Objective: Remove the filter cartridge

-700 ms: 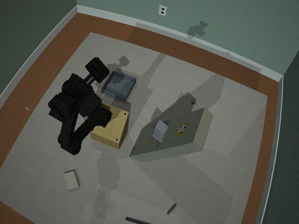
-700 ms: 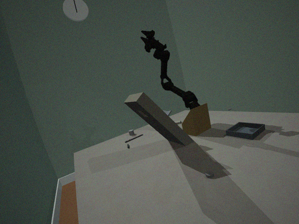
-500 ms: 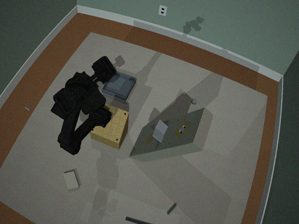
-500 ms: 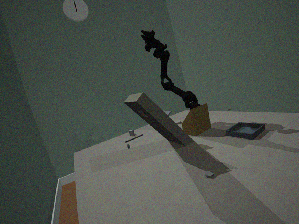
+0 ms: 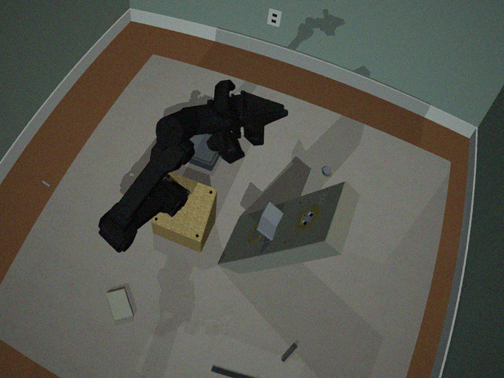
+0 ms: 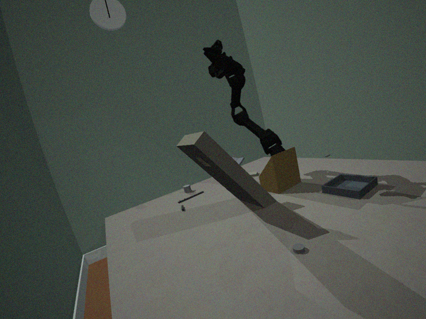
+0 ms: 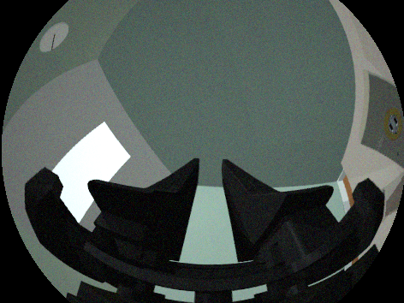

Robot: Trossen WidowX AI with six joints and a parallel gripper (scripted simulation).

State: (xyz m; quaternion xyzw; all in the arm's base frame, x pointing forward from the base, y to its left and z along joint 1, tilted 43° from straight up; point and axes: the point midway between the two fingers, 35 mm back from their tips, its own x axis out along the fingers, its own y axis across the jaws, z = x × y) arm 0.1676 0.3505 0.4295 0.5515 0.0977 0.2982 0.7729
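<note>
The round filter cartridge lies 110 mm ahead of my gripper tip, 70 mm to the left of it and 410 mm below it. The rest, counted from my gripper tip: blue-grey tray (350 mm behind, 290 mm to the left, 670 mm below); white block (260 mm behind, 330 mm to the right, 680 mm below); short dark bar (230 mm ahead, 200 mm to the right, 680 mm below).
</note>
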